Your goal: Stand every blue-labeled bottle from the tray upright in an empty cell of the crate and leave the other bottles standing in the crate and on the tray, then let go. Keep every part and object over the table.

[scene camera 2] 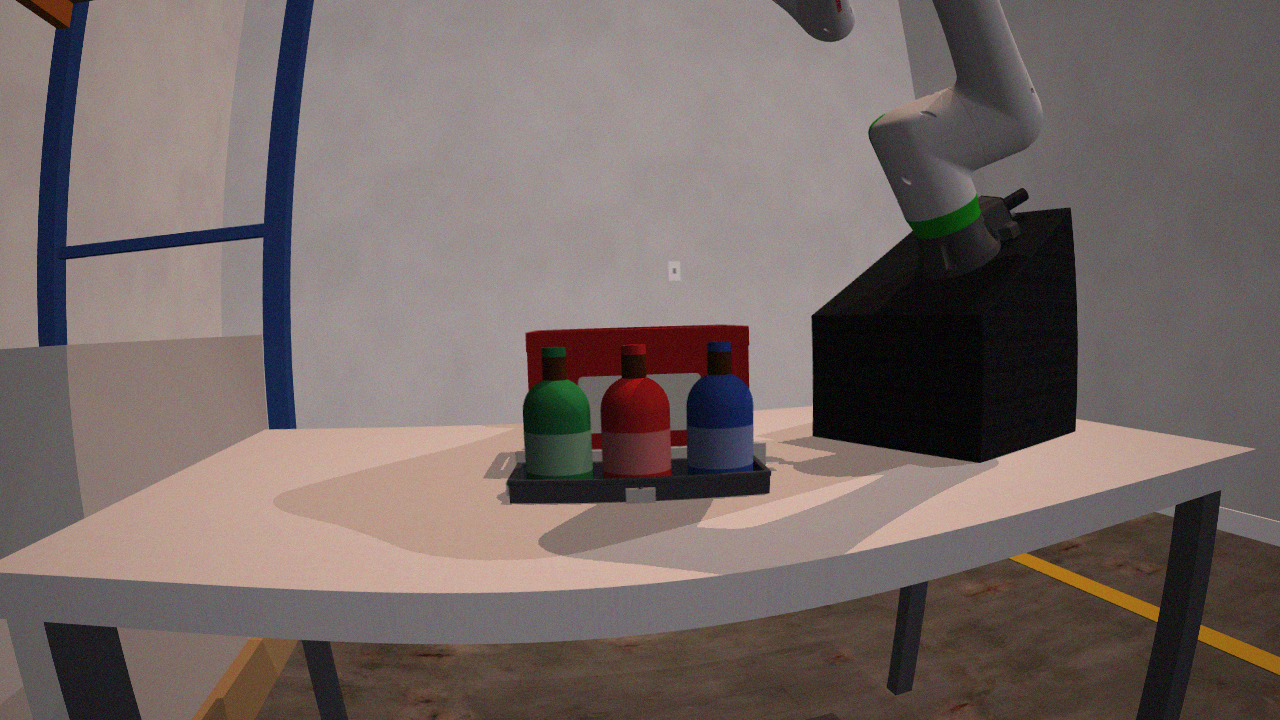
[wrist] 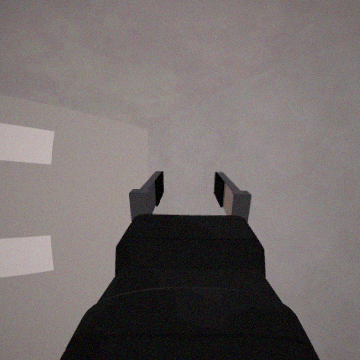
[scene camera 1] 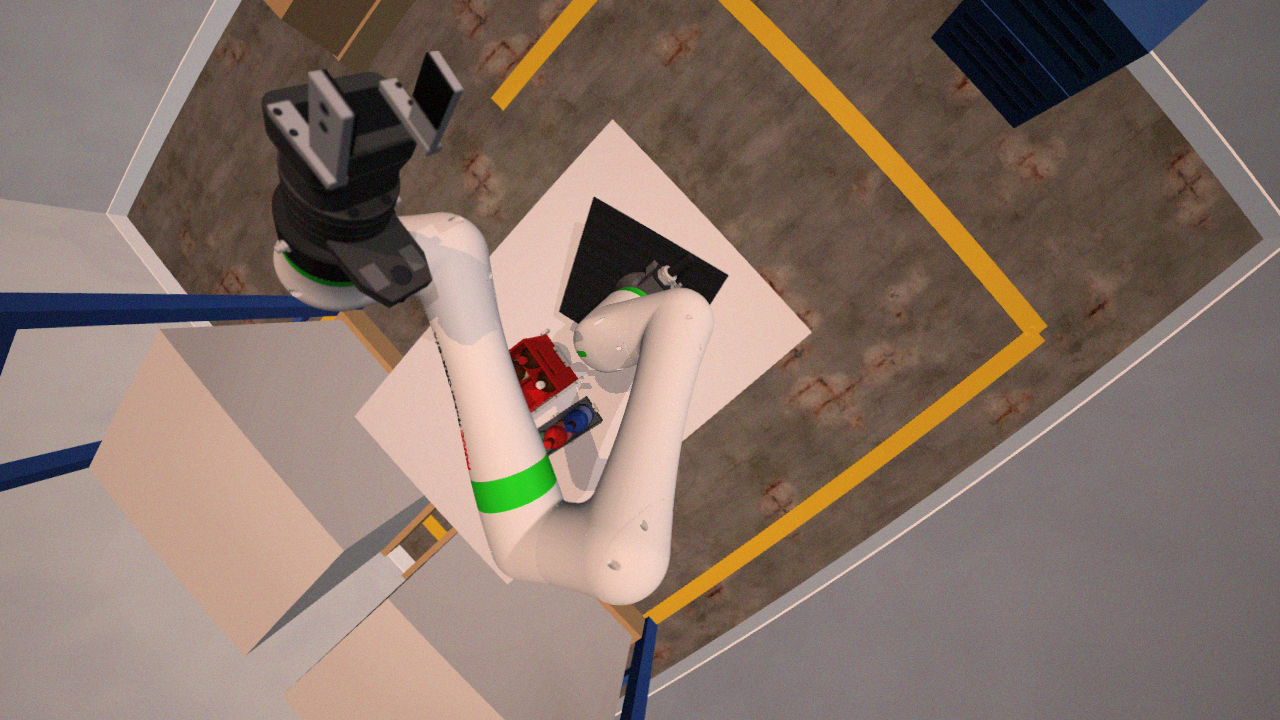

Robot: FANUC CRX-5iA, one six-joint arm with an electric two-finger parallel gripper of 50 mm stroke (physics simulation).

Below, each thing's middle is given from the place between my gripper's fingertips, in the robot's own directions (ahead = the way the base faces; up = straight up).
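The green bottle (scene camera 2: 556, 413) is 65 cm ahead of my hand, 27 cm to the left of it and 97 cm below it. For the red bottle (scene camera 2: 635, 413), counting from my hand as well, I find 56 cm ahead, 27 cm to the left and 97 cm below. And my gripper itself is well short of the blue bottle (scene camera 2: 720, 430), far to the right of it and far above it.
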